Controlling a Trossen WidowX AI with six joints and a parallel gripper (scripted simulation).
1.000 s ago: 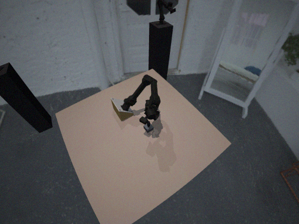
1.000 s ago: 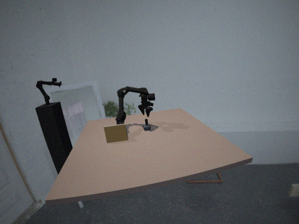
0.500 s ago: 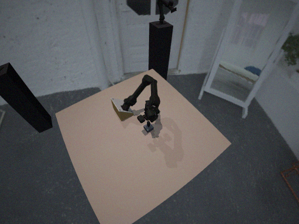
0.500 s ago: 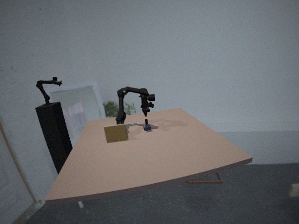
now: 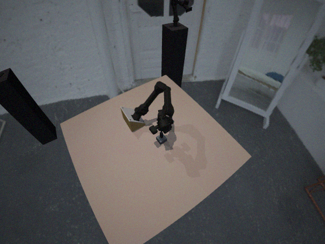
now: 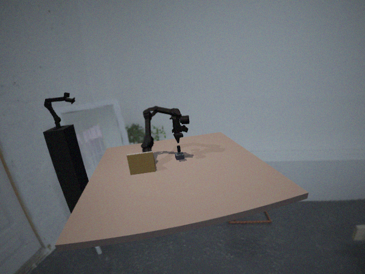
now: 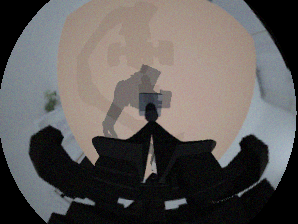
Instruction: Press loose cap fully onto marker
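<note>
Right now the black cap is 50 mm below my gripper tip. Also, from my gripper tip: block (120 mm below).
</note>
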